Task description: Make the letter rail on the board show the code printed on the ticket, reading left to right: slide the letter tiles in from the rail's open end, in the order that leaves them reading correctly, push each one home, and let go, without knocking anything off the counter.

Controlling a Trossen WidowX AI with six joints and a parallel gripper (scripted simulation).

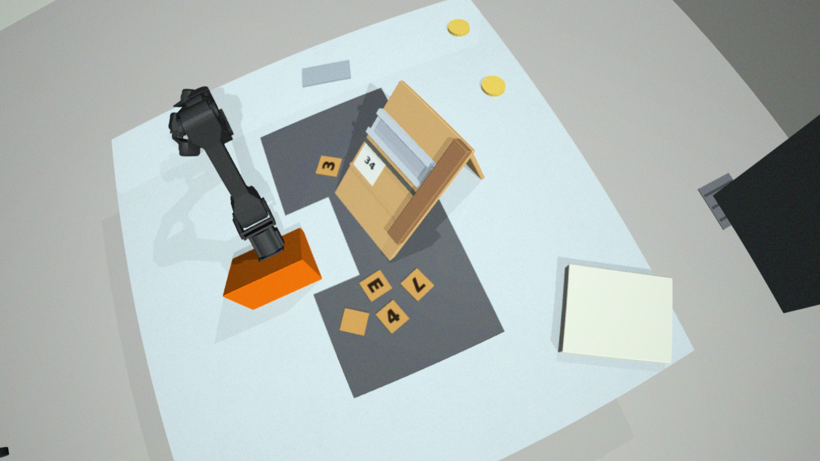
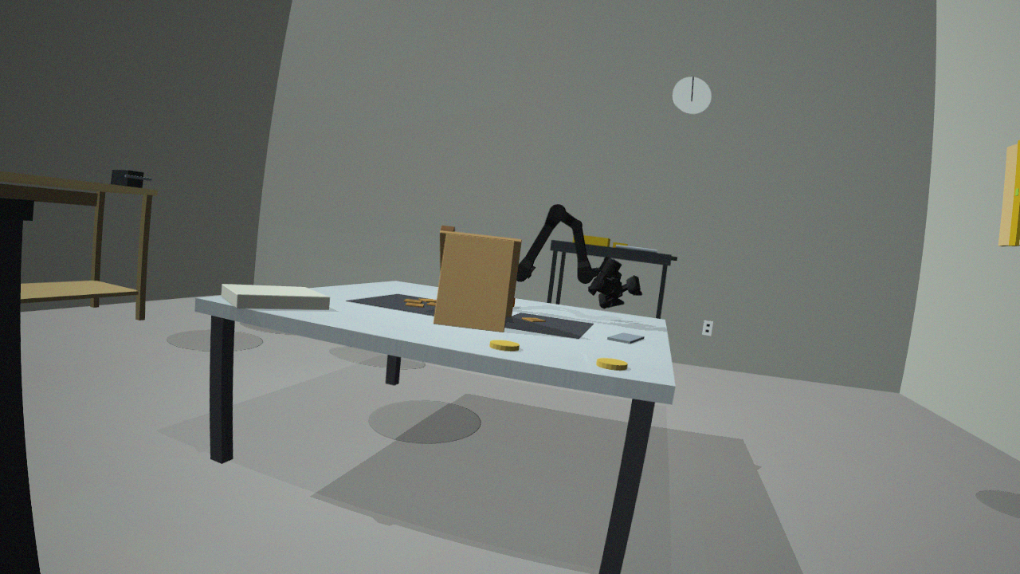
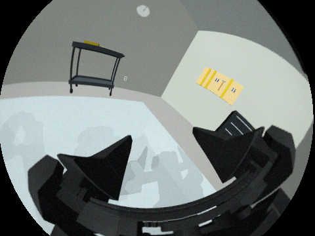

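Now: the tile marked 4 34 cm ahead of my gripper tip, 76 cm to the right of it and 9 cm below it. Also, from my gripper tip: white ticket: 45 cm ahead, 42 cm to the right, 2 cm above; grey plate: 47 cm ahead, 1 cm to the right, 9 cm below; tile marked 3: 36 cm ahead, 32 cm to the right, 9 cm below.
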